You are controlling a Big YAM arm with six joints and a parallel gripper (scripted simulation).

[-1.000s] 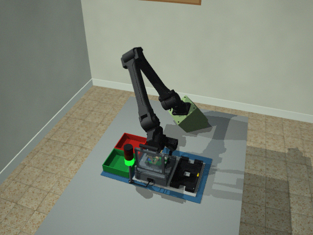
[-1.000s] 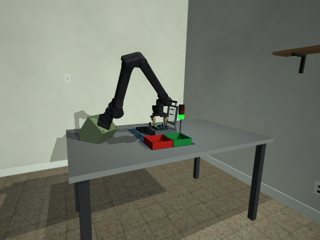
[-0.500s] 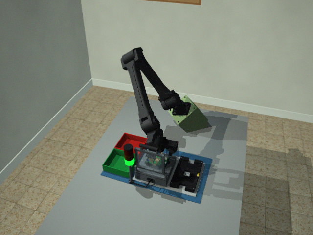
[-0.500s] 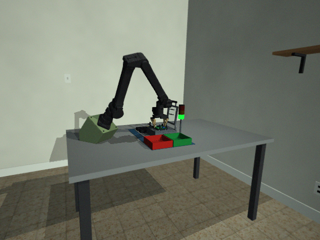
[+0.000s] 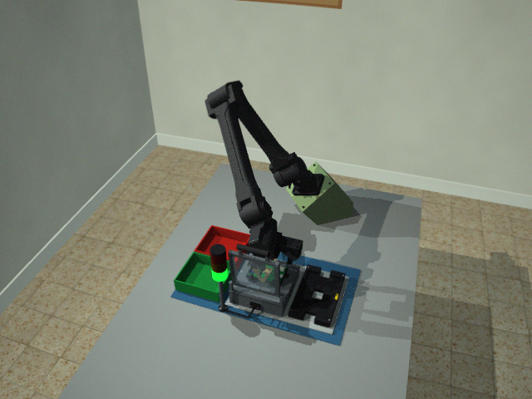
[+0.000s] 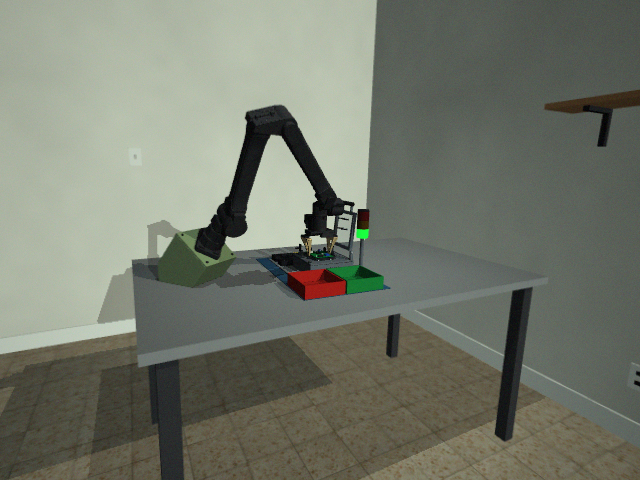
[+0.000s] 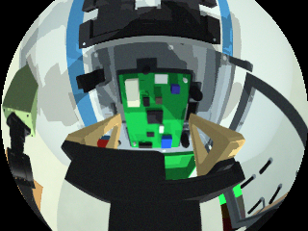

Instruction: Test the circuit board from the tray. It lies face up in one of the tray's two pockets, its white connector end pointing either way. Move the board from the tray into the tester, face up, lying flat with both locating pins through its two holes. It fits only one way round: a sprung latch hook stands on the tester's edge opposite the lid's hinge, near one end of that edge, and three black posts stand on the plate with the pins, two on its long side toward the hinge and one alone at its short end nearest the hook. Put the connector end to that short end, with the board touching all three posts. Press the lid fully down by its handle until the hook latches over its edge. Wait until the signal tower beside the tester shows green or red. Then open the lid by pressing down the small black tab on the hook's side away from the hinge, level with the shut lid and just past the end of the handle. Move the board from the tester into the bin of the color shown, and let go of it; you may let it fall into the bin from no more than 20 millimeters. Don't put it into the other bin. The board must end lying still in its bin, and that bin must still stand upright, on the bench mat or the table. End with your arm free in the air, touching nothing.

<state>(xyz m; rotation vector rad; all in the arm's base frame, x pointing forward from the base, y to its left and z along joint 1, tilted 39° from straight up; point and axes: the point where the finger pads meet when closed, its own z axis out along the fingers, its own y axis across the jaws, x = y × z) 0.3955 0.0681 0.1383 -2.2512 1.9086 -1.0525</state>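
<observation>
My hand is right at the green circuit board. The rest, counted from my hand: tester plate (1 cm to the left, 1 cm below, 1 cm ahead); then latch hook (6 cm to the left, 6 cm behind, 1 cm above); then clear lid (11 cm ahead, 11 cm above).
</observation>
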